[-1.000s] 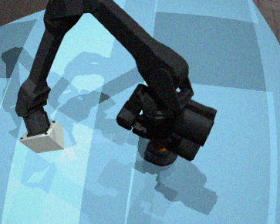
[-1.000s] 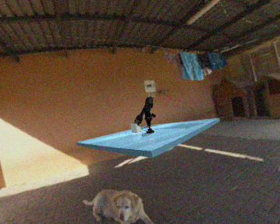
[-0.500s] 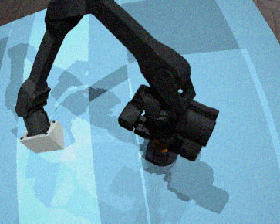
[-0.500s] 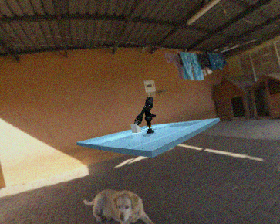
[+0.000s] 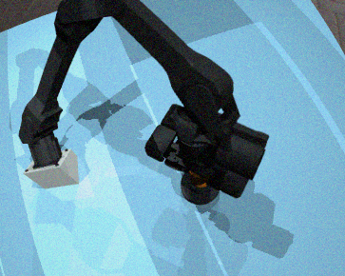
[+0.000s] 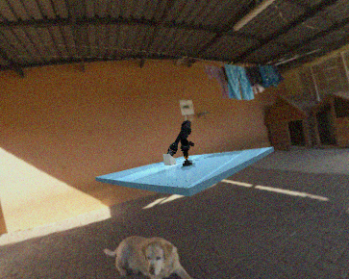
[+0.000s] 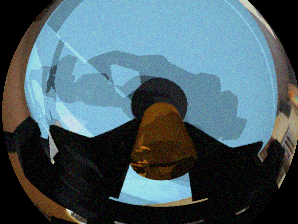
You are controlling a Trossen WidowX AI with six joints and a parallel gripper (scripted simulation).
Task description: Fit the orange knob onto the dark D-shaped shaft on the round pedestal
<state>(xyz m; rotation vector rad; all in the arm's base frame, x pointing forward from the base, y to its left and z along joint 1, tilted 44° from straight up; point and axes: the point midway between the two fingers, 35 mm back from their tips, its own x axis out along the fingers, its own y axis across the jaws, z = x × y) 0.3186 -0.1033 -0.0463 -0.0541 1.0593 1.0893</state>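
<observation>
Right now the orange knob is 2 cm above my gripper tip. From my gripper tip the other things lie so: dark round pedestal: 4 cm below.
</observation>
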